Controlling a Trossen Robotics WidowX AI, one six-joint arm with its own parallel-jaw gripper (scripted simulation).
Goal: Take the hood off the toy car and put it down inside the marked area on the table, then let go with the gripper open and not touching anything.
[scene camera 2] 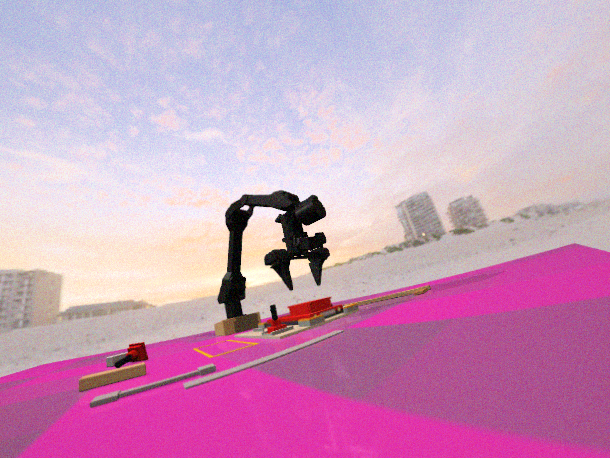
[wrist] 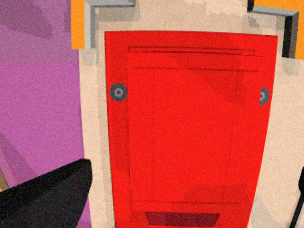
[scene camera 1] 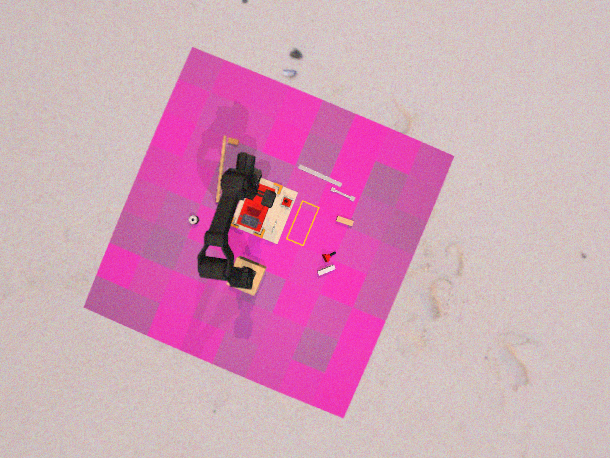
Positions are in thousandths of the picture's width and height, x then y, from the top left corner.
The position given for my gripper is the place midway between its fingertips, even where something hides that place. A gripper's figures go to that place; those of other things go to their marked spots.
Labels:
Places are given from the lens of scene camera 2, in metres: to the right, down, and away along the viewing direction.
my gripper (scene camera 2: 502,628): 0.00, 0.15, 0.54
small wooden block (scene camera 2: 145,835): -0.27, 0.19, 0.21

